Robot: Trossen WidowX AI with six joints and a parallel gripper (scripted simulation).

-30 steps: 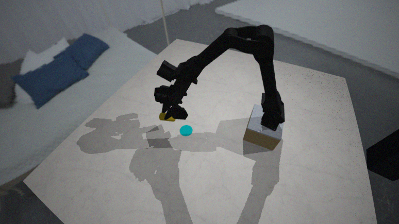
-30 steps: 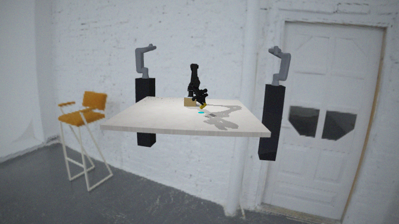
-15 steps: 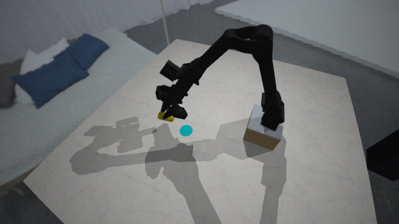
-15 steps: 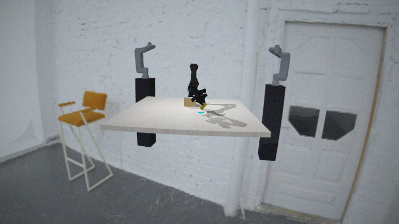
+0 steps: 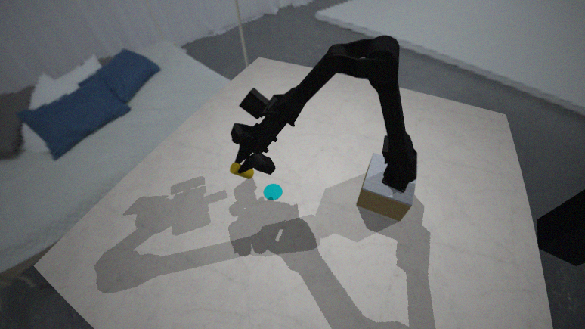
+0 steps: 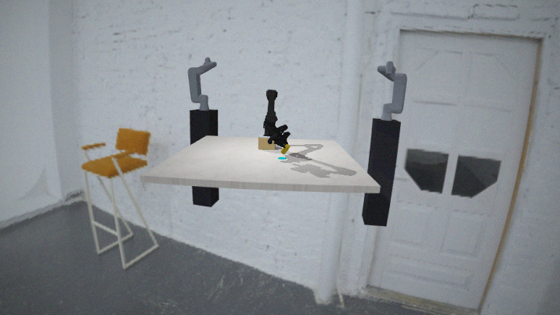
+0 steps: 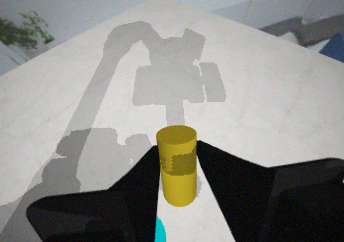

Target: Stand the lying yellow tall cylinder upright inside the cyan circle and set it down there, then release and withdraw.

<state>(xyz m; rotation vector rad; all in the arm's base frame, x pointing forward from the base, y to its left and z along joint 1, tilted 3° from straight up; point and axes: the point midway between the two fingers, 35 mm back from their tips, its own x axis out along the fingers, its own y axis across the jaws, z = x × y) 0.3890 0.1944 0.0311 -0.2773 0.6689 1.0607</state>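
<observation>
Now: gripper tip 100 mm above the cyan circle, 90 mm past it and 40 mm to the left of it. From my gripper tip the other things lie so: yellow tall cylinder (20 mm below, 10 mm to the right, 10 mm behind).
</observation>
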